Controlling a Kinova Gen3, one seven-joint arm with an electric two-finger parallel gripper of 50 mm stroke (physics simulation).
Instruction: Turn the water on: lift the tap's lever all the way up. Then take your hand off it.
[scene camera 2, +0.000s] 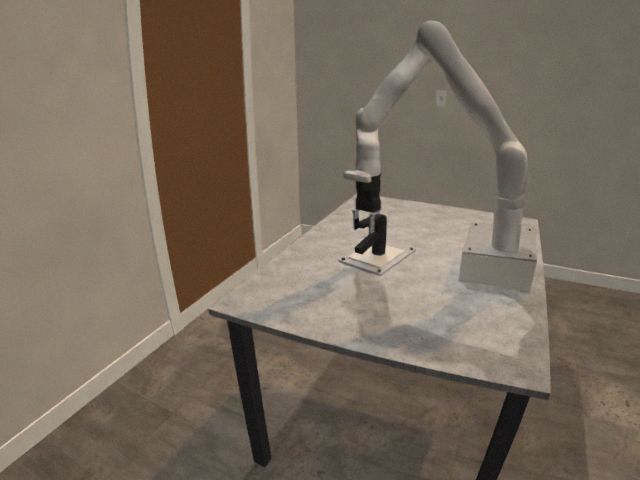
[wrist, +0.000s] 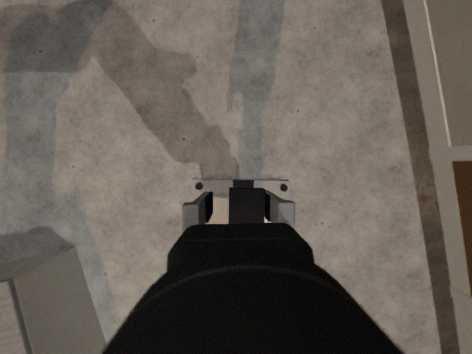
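Pixels of known places: gripper, between the fingertips: (scene camera 2: 363, 230) (wrist: 237, 201); arm's base, origin of its link: (scene camera 2: 505, 245).
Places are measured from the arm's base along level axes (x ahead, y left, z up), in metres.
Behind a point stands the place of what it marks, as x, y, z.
Observation:
The black tap (scene camera 2: 379, 236) @(0.417, 0.047, -0.025) stands upright on its pale base plate (scene camera 2: 346, 261) @(0.506, 0.119, -0.104) (wrist: 218, 186) @(0.412, 0.135, -0.104). Its lever (scene camera 2: 365, 223) @(0.440, 0.121, 0.044) (wrist: 247, 205) @(0.452, 0.127, 0.044) sticks out from the top of the tap, above the spout (scene camera 2: 366, 242) @(0.441, 0.107, -0.027), and dips slightly toward its free end in the scene view. My gripper (scene camera 2: 363, 226) @(0.443, 0.128, 0.022) (wrist: 237, 201) @(0.443, 0.128, 0.022) is open and points down, with one finger on each side of the lever. In the wrist view the lever is nearer the right finger, with little or no visible gap there, and a wider gap on the left. The gripper's body hides the rear of the tap in the wrist view.
The arm's box-shaped mount (scene camera 2: 497, 269) @(0.011, 0.076, -0.052) (wrist: 60, 295) @(0.132, 0.018, -0.064) stands on the grey table (scene camera 2: 310, 304) @(0.493, 0.397, -0.112) (wrist: 340, 100) @(0.650, 0.237, -0.112), to the right of the tap in the scene view. A wall with a brown door (scene camera 2: 199, 144) stands beyond the table's left side.

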